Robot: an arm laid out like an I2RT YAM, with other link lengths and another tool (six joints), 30 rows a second.
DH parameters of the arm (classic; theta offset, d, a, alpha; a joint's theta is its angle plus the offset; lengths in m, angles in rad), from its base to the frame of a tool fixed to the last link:
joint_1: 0 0.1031 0.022 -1.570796
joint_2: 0 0 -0.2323 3.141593
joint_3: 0.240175 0 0.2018 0
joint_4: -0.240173 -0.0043 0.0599 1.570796
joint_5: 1.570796 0.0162 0 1.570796
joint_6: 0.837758 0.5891 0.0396 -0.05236
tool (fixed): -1.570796 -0.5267 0 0
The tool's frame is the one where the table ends.
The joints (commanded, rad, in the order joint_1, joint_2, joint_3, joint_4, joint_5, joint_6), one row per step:
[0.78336, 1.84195, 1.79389, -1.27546, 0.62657, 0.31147]
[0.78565, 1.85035, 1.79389, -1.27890, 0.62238, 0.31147]
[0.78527, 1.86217, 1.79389, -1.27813, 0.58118, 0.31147]
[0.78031, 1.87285, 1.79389, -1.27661, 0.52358, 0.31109]
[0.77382, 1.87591, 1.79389, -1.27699, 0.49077, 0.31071]
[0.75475, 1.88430, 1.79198, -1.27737, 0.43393, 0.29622]
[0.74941, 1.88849, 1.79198, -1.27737, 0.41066, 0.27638]
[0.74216, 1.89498, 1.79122, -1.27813, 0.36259, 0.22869]
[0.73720, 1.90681, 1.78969, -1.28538, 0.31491, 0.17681]
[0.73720, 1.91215, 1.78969, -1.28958, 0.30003, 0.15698]
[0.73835, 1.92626, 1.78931, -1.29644, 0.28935, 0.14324]
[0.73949, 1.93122, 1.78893, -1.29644, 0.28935, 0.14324]
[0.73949, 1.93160, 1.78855, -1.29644, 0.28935, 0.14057]
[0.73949, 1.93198, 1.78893, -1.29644, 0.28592, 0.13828]
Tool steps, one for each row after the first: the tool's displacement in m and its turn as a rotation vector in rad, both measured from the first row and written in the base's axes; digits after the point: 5 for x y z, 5 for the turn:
[0.00041, 0.00143, -0.00226, -0.00549, 0.01125, 0.00329]
[0.00151, 0.00405, -0.00796, 0.01508, 0.04737, 0.01252]
[0.00284, 0.00609, -0.01446, 0.04838, 0.09345, 0.02087]
[0.00363, 0.00600, -0.01735, 0.06887, 0.11828, 0.02200]
[0.00683, 0.00442, -0.02314, 0.09548, 0.16720, 0.02716]
[0.00847, 0.00465, -0.02531, 0.10000, 0.19007, 0.04353]
[0.01122, 0.00588, -0.02929, 0.10750, 0.23743, 0.08750]
[0.01367, 0.00780, -0.03467, 0.10653, 0.29379, 0.13644]
[0.01436, 0.00889, -0.03664, 0.10297, 0.31435, 0.15611]
[0.01528, 0.01053, -0.04077, 0.09193, 0.34051, 0.16884]
[0.01555, 0.01122, -0.04215, 0.08853, 0.34479, 0.16918]
[0.01568, 0.01127, -0.04229, 0.08692, 0.34592, 0.17144]
[0.01575, 0.01151, -0.04250, 0.08853, 0.34846, 0.17426]

